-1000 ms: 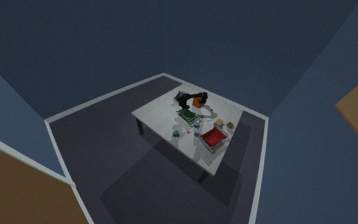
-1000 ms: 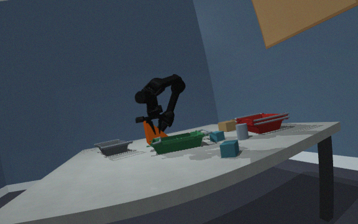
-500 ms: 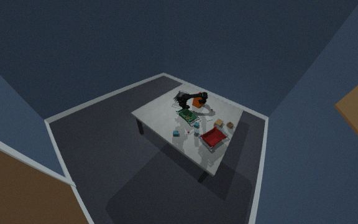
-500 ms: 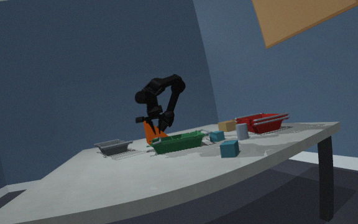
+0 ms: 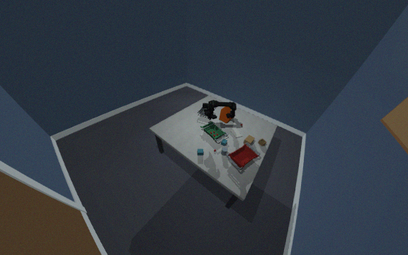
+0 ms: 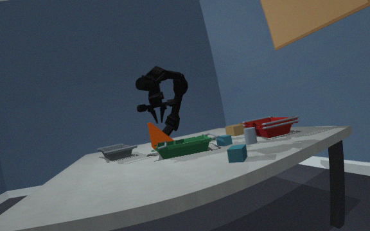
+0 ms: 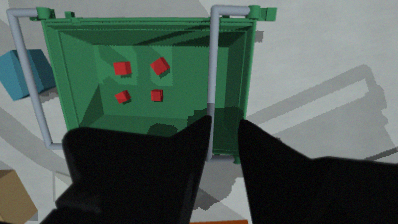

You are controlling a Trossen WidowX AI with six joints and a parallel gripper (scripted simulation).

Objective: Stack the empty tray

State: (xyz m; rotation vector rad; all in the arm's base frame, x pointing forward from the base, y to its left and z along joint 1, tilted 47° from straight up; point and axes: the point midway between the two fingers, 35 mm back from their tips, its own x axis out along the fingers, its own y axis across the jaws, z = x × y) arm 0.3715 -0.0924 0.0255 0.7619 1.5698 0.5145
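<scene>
Right now my gripper tip is 290 mm to the left of the grey tray, 270 mm past it and 120 mm above it. Round my gripper tip: white sheet: 290 mm to the left, 240 mm behind, 160 mm below; then brown box: 490 mm to the left, 220 mm behind, 130 mm below; then grey cylinder: 380 mm to the left, 150 mm ahead, 130 mm below.
</scene>
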